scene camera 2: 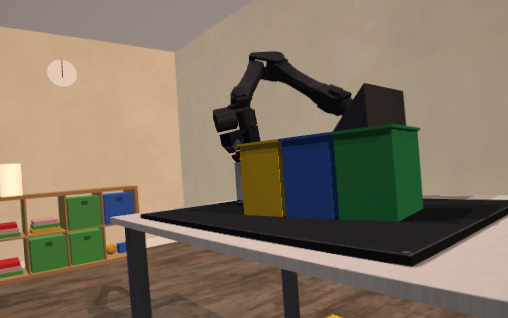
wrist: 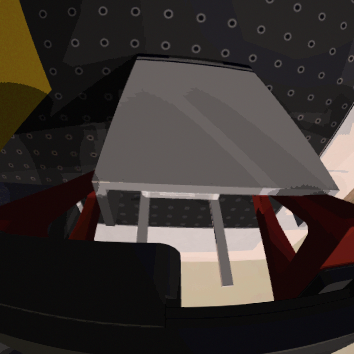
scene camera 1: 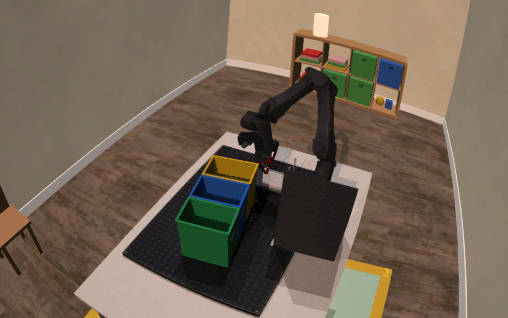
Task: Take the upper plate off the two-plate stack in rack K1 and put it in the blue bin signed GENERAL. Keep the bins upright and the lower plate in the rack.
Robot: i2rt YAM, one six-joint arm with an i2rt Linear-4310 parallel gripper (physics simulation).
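Frame: origin at the arm's base, x ahead, y left, z up, level; metres.
Seen in the pictures: gripper, between the fingertips: [scene camera 1: 269,167]; arm's base, origin of its link: [scene camera 2: 360,119] [scene camera 1: 320,185].
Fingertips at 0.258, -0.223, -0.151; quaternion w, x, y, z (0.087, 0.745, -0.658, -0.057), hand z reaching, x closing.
Pixels of each thing's top centre, then the offset from my fingertips to it, as dx, dy, dz. Level surfaces: height alone.
- grey panel, centre of its top: [wrist: 195,266] -0.034, -0.015, +0.044
- pale gridded plate, centre of its top: [wrist: 188,154] [scene camera 1: 275,176] -0.024, -0.014, -0.049
- blue bin, centre of its top: [scene camera 2: 322,136] [scene camera 1: 219,190] +0.057, +0.322, +0.084
- yellow bin, centre of its top: [scene camera 2: 278,142] [scene camera 1: 230,168] +0.081, +0.192, +0.084
- green bin, centre of its top: [scene camera 2: 376,129] [scene camera 1: 207,214] +0.034, +0.453, +0.084
- black perforated mat, height of its surface: dz -0.095
The rack shows in the wrist view as a grey panel [wrist: 200,130] with thin posts below it; the panel also shows beside the yellow bin in scene camera 2 [scene camera 2: 239,182]. A pale gridded plate [scene camera 1: 272,181] [wrist: 180,195] is largely hidden; in the wrist view it is a thin bright strip under the panel's near edge. The two plates cannot be told apart. My gripper [scene camera 1: 267,164] [wrist: 176,176] is open, its red fingers on either side of that strip, tips partly hidden by the panel. The blue bin [scene camera 1: 220,187] [scene camera 2: 307,175] stands upright; its sign does not show.
The yellow bin [scene camera 1: 231,170] [scene camera 2: 262,180] [wrist: 17,50] stands nearest the rack, and the green bin [scene camera 1: 207,240] [scene camera 2: 367,175] is beyond the blue one. A large dark block [scene camera 1: 317,215] [scene camera 2: 385,105] stands beside the black perforated mat [scene camera 1: 200,280] [scene camera 2: 300,232].
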